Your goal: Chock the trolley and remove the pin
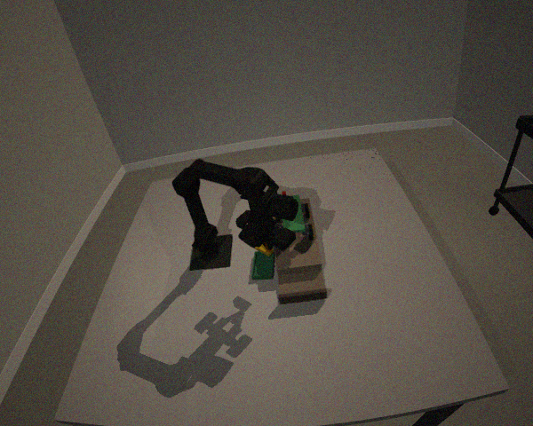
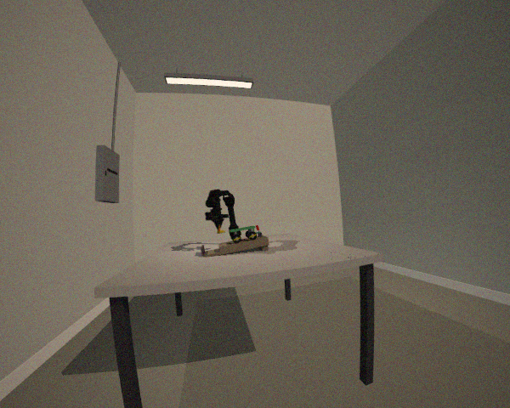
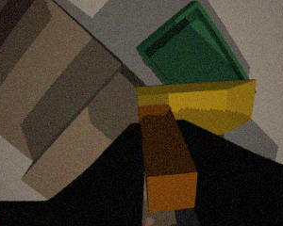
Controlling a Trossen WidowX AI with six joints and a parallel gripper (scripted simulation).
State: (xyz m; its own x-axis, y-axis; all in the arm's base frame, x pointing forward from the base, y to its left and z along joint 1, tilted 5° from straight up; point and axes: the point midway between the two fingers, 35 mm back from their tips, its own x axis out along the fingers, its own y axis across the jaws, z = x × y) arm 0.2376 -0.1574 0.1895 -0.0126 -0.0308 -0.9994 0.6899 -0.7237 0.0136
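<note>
The yellow chock is 20 mm to the left of my gripper tip, 10 mm below it and 10 mm behind it. Also, from my gripper tip: green-topped trolley (150 mm to the left, 100 mm ahead, 40 mm below); wooden ramp (150 mm to the left, 110 mm below, 100 mm ahead); green tray (160 mm below, 60 mm to the left, 30 mm behind).
</note>
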